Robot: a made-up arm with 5 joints. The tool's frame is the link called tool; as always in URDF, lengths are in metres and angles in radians.
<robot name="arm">
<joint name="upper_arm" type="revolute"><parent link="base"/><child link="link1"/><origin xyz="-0.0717 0.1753 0.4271"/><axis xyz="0 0 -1"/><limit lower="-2.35" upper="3.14"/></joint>
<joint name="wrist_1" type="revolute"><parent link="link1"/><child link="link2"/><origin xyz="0.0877 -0.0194 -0.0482"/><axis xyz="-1 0 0"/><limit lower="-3.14" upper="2.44"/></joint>
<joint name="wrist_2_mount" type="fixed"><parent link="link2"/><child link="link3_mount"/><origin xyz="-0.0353 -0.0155 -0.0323"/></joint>
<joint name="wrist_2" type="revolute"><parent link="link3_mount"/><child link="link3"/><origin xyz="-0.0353 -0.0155 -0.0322"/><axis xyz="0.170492 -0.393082 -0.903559"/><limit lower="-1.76" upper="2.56"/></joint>
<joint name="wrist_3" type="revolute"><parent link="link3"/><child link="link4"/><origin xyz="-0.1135 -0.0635 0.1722"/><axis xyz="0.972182 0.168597 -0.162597"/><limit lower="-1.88" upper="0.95"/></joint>
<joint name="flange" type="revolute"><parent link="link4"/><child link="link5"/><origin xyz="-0.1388 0.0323 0.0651"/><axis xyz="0 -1 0"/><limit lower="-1.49" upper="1.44"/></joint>
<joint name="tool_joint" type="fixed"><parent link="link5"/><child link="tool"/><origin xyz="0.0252 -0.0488 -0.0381" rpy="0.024 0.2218 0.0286"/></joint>
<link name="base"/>
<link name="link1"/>
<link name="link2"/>
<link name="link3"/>
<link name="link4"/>
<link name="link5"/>
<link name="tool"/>
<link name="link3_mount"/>
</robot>
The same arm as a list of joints. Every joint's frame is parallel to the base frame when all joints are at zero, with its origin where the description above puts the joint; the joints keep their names.
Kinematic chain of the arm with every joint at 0, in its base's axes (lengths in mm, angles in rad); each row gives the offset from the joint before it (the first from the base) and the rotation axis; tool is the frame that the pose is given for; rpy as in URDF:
upper_arm: xyz -71.7 175.3 427.1 axis -z
wrist_1: xyz 87.7 -19.4 -48.2 axis -x
wrist_2: xyz -70.6 -31 -64.5 axis 0.170492 -0.393082 -0.903559
wrist_3: xyz -113.5 -63.5 172.2 axis 0.972182 0.168597 -0.162597
flange: xyz -138.8 32.3 65.1 axis -y
tool: xyz 25.2 -48.8 -38.1 rpy 0.024 0.2218 0.0286
Joint limits (rad, base to tool): -2.35..3.14 -3.14..2.44 -1.76..2.56 -1.88..0.95 -1.49..1.44

